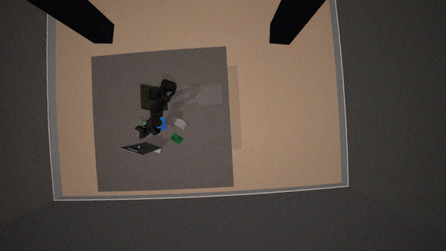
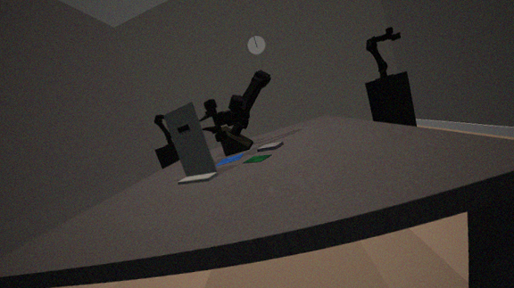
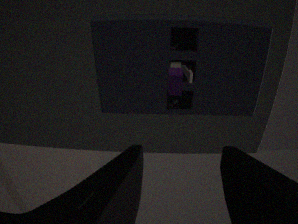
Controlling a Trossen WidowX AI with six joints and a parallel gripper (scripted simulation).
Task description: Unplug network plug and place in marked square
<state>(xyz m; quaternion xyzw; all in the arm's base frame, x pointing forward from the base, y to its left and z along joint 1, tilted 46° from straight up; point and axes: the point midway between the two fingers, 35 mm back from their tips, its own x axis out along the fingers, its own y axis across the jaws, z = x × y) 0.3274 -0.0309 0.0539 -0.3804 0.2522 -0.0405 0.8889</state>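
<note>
My gripper tip is 7 cm short of the purple plug and 2 cm to the left of it. The rest, counted from my gripper tip: grey panel: 9 cm ahead, 2 cm to the right, 7 cm below.
</note>
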